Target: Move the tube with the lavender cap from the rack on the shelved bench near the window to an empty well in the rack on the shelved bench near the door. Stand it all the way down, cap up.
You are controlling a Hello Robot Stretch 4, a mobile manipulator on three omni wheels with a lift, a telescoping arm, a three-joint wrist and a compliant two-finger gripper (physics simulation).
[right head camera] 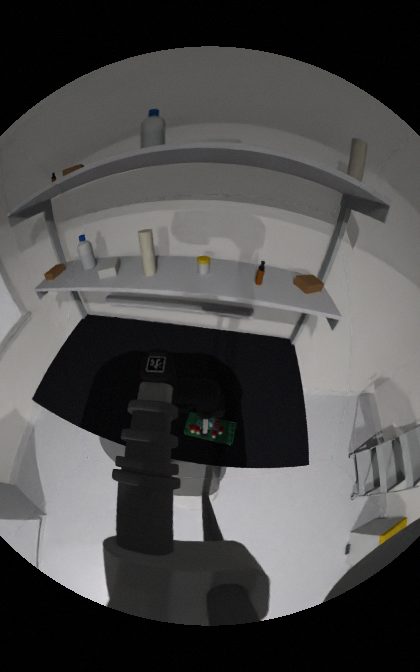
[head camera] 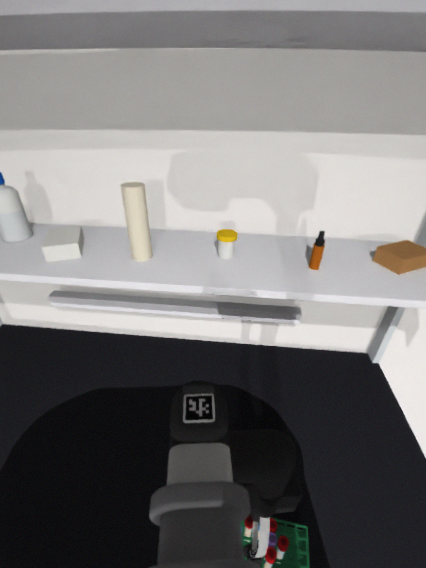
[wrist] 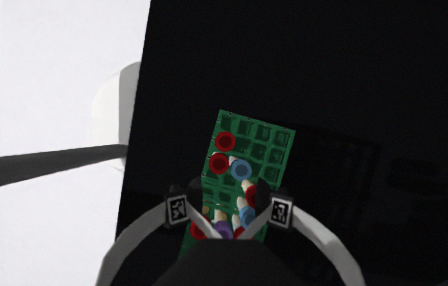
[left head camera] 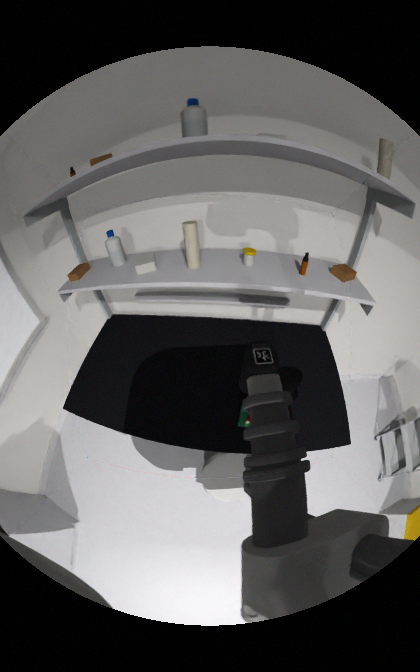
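Seen in the pictures: end effector, tool point: point(head camera: 250, 531) point(wrist: 228, 198); robot's base, origin of the base link: point(right head camera: 190, 481) point(left head camera: 229, 474).
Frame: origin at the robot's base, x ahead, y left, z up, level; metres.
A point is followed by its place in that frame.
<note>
The green rack point(head camera: 303, 545) {x 0.272, y -0.210, z 0.765 m} point(left head camera: 242, 419) {x 0.279, y -0.028, z 0.765 m} point(right head camera: 231, 434) {x 0.246, y -0.200, z 0.780 m} point(wrist: 289, 142) {x 0.339, y -0.043, z 0.792 m} stands on the black bench top. A tube with a lavender cap point(head camera: 272, 539) {x 0.263, y -0.130, z 0.854 m} point(wrist: 223, 230) {x 0.266, y -0.124, z 0.854 m} stands in it, cap up, among red-capped and blue-capped tubes. In the wrist view its cap shows low in the picture, between the two finger strips and partly covered by the gripper body. My gripper point(wrist: 229, 192) {x 0.270, y -0.088, z 0.880 m} is open over the rack, with bare rack wells between its fingertips and a red cap beside the right fingertip. In the head camera view a light finger strip shows beside the lavender cap. A second rack does not show.
A shelf point(head camera: 180, 272) {x 0.663, y 0.040, z 1.192 m} point(left head camera: 215, 285) {x 0.612, y 0.062, z 1.179 m} point(right head camera: 175, 287) {x 0.626, y 0.019, z 1.192 m} behind the bench top holds bottles, a cream cylinder point(head camera: 137, 222) {x 0.719, y 0.136, z 1.292 m}, a yellow-lidded jar point(head camera: 226, 245) {x 0.727, y -0.071, z 1.229 m} and boxes. A higher shelf point(left head camera: 225, 146) {x 0.711, y 0.014, z 1.630 m} point(right head camera: 210, 154) {x 0.700, y -0.081, z 1.630 m} runs above it. A grey ladder-like frame stands at the right.
</note>
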